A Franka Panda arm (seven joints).
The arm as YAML. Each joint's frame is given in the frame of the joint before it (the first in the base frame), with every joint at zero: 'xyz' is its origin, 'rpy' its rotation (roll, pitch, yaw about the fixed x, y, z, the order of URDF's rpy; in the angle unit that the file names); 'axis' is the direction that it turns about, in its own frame. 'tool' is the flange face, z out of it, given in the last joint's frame.
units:
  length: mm
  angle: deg
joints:
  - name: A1
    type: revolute
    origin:
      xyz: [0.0, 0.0, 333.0]
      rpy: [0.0, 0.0, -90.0]
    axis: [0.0, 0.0, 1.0]
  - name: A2
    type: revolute
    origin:
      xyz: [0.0, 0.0, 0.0]
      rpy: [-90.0, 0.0, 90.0]
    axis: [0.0, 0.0, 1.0]
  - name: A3
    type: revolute
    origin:
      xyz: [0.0, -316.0, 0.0]
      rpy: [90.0, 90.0, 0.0]
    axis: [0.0, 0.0, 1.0]
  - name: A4
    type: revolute
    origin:
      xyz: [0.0, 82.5, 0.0]
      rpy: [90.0, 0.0, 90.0]
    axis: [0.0, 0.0, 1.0]
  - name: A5
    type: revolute
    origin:
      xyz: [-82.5, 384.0, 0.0]
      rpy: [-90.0, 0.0, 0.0]
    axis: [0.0, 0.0, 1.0]
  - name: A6
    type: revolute
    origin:
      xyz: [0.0, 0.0, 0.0]
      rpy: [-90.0, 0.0, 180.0]
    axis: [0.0, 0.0, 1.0]
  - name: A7
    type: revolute
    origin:
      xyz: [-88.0, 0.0, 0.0]
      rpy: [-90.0, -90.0, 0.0]
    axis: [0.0, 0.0, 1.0]
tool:
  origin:
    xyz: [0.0, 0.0, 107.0]
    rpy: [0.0, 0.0, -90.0]
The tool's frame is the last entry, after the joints.
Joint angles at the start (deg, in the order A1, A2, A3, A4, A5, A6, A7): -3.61, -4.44, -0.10, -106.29, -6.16, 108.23, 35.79
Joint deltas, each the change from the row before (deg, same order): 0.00, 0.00, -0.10, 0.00, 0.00, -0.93, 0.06; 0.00, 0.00, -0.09, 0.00, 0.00, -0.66, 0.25; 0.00, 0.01, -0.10, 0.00, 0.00, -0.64, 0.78; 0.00, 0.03, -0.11, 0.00, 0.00, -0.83, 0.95; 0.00, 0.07, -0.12, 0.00, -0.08, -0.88, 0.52; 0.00, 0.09, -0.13, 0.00, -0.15, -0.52, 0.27; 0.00, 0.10, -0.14, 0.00, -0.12, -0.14, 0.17; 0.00, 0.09, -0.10, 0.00, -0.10, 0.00, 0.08
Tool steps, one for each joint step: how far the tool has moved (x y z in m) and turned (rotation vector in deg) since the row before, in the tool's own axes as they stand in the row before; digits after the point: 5 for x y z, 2 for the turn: -0.00088, 0.00184, 0.00151, -0.55, -0.76, 0.16; -0.00052, 0.00146, 0.00110, -0.39, -0.54, 0.34; -0.00041, 0.00150, 0.00117, -0.39, -0.53, 0.88; -0.00059, 0.00174, 0.00167, -0.53, -0.69, 1.06; -0.00042, 0.00186, 0.00213, -0.65, -0.71, 0.61; 0.00030, 0.00154, 0.00179, -0.50, -0.40, 0.35; 0.00091, 0.00110, 0.00132, -0.24, -0.13, 0.27; 0.00085, 0.00062, 0.00096, -0.13, -0.02, 0.15
